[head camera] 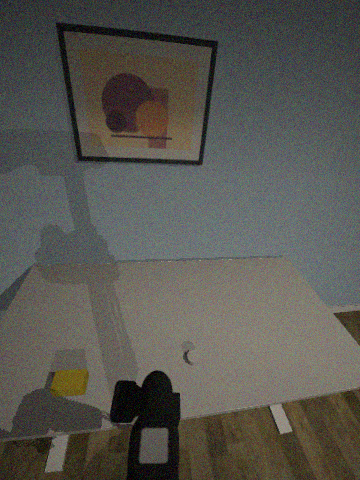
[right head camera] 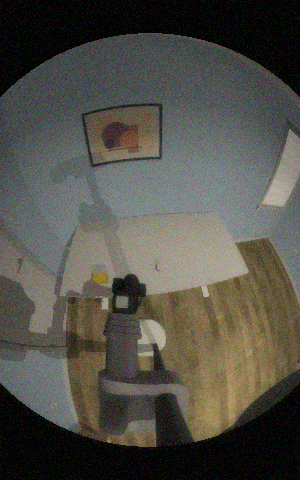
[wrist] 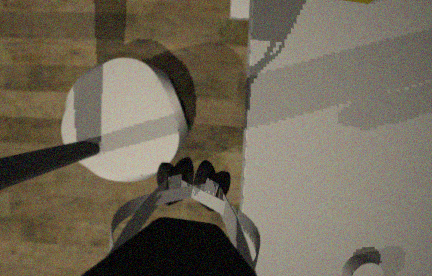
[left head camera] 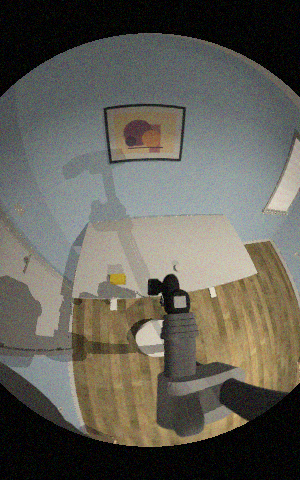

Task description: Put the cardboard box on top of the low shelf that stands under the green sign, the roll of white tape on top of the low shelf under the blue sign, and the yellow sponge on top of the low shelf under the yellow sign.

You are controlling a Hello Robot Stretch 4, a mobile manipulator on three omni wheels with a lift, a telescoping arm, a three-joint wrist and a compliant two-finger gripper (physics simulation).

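The yellow sponge lies on the white table, near its front left. The roll of white tape lies on the same table, right of the sponge, pale against the top with a dark crescent of shadow. My gripper is shut with its fingertips close together and nothing seen between them. It hangs over the floor beside the table's front edge, apart from tape and sponge. In the head views its fingertips are hidden. The cardboard box, low shelves and signs do not show.
A white round-topped object stands on the wooden floor in front of the table. A blue wall with a framed picture rises behind the table. White table feet stick out at the front.
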